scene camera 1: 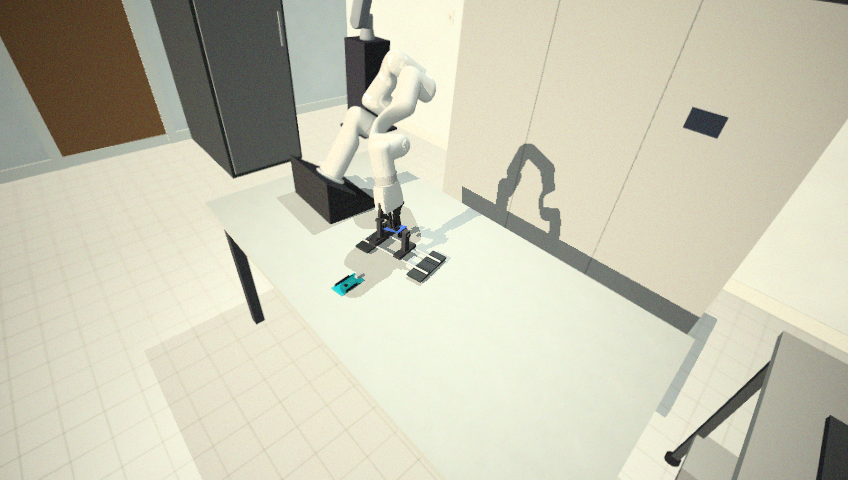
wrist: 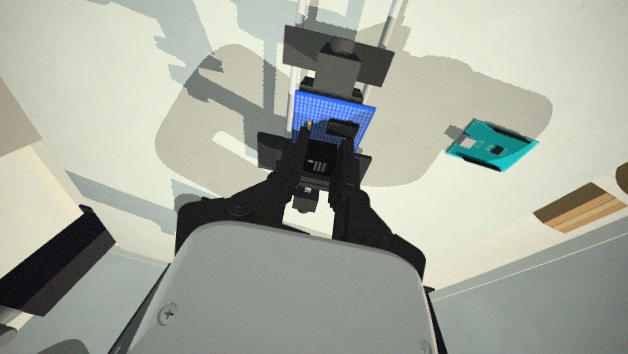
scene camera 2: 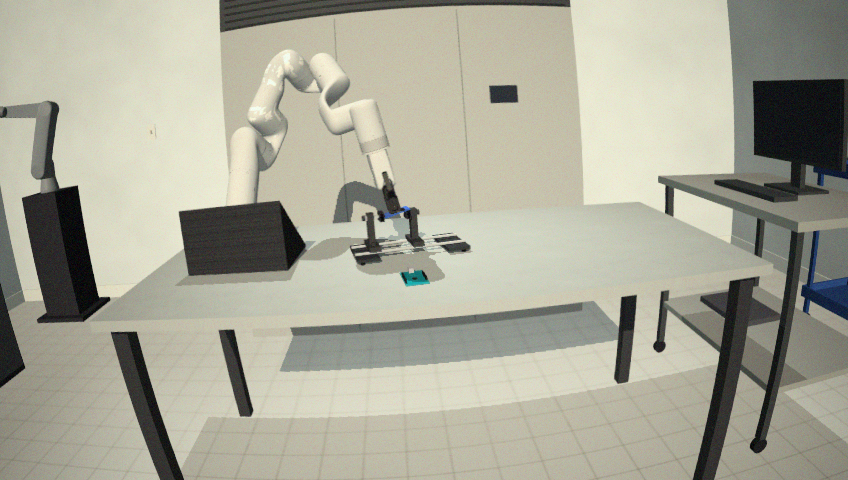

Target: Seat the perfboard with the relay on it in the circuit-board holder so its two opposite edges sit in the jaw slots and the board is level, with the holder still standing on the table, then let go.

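Seen in the pictures: gripper, fingertip midpoint: (scene camera 1: pixel 394 226) (wrist: pixel 322 146) (scene camera 2: pixel 394 210); arm's base, origin of the base link: (scene camera 1: pixel 330 177) (scene camera 2: pixel 239 224).
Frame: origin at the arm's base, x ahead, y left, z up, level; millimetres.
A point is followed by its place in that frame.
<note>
The blue perfboard (scene camera 1: pixel 395 228) @[x 451, y -29, z -1 mm] (scene camera 2: pixel 405 208) @[x 473, y -23, z 5 mm] (wrist: pixel 312 106) @[x 470, y -9, z 6 mm] lies between the two upright jaws of the circuit-board holder (scene camera 1: pixel 406 241) @[x 501, y -20, z -34 mm] (scene camera 2: pixel 414 227) @[x 493, y -27, z -47 mm] (wrist: pixel 337 71) @[x 493, y -16, z 3 mm], at jaw height. The holder stands on the table on its dark feet and pale rails. In the wrist view one board edge is close against the far jaw; the near edge is hidden by the fingers and relay. Whether both edges sit in the slots, and whether the board is quite level, I cannot tell. My gripper (scene camera 1: pixel 392 221) @[x 444, y -26, z 2 mm] (scene camera 2: pixel 390 208) @[x 444, y -26, z 2 mm] (wrist: pixel 322 146) @[x 444, y -26, z 2 mm] points down from above, its fingers shut on the black relay.
A teal circuit board (scene camera 1: pixel 347 284) @[x 474, y -260, z -113 mm] (scene camera 2: pixel 414 277) @[x 474, y -270, z -108 mm] (wrist: pixel 515 147) @[x 488, y -285, z -112 mm] lies flat on the table (scene camera 1: pixel 505 356) @[x 1006, y -93, z -114 mm] (scene camera 2: pixel 535 261) @[x 774, y -217, z -114 mm] beside the holder, on the side of the near table edge. The arm's black wedge base (scene camera 1: pixel 324 193) @[x 127, y -109, z 20 mm] (scene camera 2: pixel 232 239) @[x 3, y -101, z -20 mm] stands at one end of the table.
</note>
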